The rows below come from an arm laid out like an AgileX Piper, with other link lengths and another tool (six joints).
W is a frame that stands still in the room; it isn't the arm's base.
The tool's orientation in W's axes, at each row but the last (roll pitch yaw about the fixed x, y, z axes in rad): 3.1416 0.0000 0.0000; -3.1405 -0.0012 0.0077; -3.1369 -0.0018 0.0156; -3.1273 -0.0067 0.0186; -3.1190 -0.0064 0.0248; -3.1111 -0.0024 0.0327; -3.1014 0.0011 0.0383; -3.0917 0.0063 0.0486; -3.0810 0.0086 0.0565
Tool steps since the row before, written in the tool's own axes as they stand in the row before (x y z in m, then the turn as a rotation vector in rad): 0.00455 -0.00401 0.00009 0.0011 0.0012 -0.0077; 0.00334 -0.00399 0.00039 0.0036 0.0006 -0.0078; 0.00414 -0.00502 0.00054 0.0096 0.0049 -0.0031; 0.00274 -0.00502 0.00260 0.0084 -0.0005 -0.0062; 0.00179 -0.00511 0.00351 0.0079 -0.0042 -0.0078; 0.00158 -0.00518 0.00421 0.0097 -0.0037 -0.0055; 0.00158 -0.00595 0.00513 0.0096 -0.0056 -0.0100; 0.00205 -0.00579 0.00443 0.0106 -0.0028 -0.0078; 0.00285 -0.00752 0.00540 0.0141 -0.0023 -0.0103
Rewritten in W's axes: 0.00455 0.00401 -0.00009 0.0011 -0.0012 0.0077; 0.00331 0.00402 -0.00038 0.0036 -0.0006 0.0078; 0.00406 0.00509 -0.00051 0.0097 -0.0048 0.0031; 0.00266 0.00511 -0.00251 0.0083 0.0006 0.0063; 0.00168 0.00523 -0.00338 0.0077 0.0042 0.0079; 0.00142 0.00536 -0.00405 0.0096 0.0038 0.0056; 0.00134 0.00621 -0.00489 0.0094 0.0056 0.0102; 0.00173 0.00609 -0.00415 0.0105 0.0029 0.0079; 0.00236 0.00798 -0.00496 0.0141 0.0025 0.0103
